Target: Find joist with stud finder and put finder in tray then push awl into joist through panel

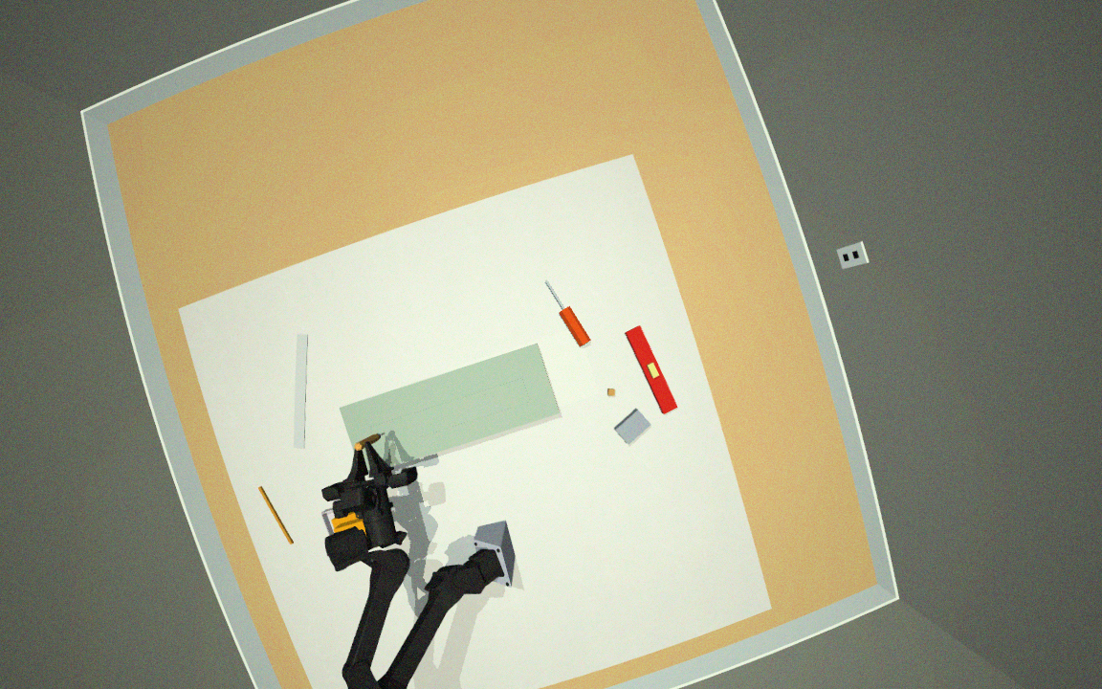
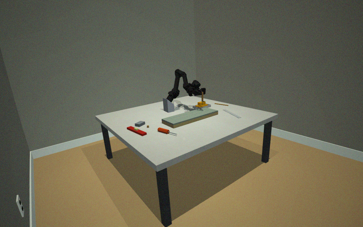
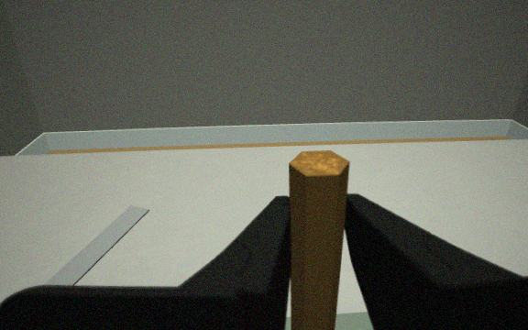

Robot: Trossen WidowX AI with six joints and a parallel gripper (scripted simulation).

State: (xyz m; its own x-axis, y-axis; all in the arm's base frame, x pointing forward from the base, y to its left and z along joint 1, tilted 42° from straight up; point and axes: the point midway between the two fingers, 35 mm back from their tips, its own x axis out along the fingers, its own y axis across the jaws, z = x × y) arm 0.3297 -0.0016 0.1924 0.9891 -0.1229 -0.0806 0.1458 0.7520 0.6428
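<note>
The awl lies 6 cm below my gripper tip. Round my gripper tip: yellow stud finder: 21 cm behind, 21 cm to the left, 16 cm below; then grey tray: 21 cm behind, 20 cm to the left, 19 cm below; then ruler: 17 cm ahead, 21 cm to the left, 21 cm below.
</note>
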